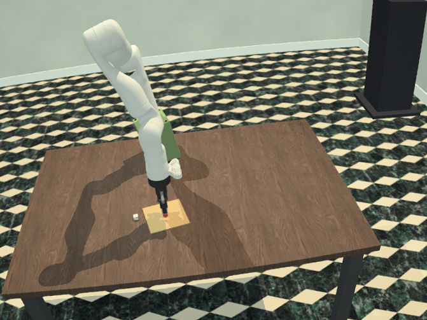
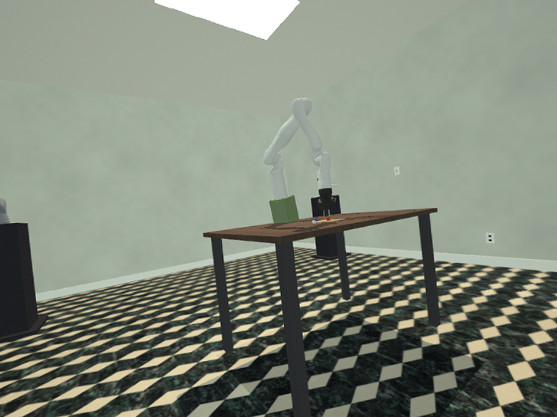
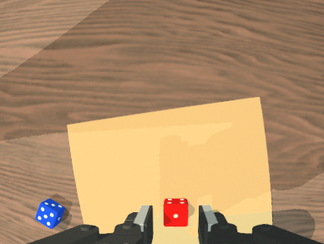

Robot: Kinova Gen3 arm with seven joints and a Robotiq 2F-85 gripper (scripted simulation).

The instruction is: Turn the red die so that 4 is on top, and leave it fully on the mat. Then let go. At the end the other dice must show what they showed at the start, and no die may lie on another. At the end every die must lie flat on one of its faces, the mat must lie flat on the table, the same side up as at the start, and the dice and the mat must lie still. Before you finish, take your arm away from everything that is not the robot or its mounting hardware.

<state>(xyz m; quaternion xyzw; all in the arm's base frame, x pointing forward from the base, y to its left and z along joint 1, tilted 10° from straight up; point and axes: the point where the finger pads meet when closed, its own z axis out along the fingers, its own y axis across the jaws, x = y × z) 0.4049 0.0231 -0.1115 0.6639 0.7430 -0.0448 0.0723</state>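
My hand is 3 cm above the red die. The rest, counted from my hand: mat (4 cm below); white die (11 cm to the right, 4 cm below); blue die (9 cm behind, 2 cm to the right, 4 cm below).
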